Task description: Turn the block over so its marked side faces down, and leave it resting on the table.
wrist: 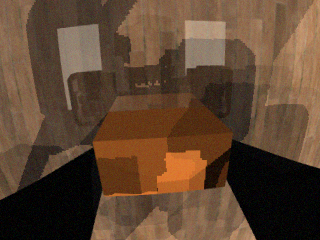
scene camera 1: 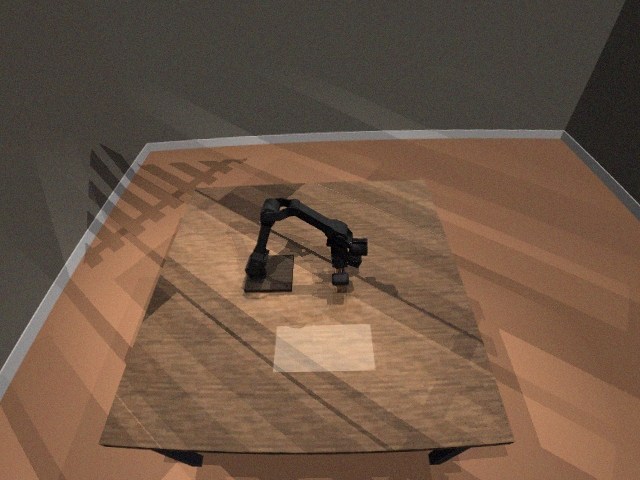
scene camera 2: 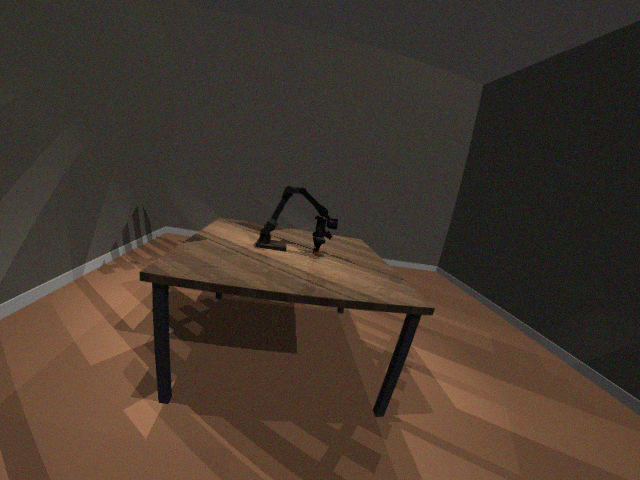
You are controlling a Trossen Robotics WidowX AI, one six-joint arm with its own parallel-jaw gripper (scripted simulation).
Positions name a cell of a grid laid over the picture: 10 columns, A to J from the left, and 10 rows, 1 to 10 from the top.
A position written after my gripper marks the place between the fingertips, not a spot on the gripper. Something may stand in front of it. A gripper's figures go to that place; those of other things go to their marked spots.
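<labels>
Gripper, mine (wrist: F7), 10 cm from the lens. Orange block (wrist: E7), 8 cm from the lens.
</labels>
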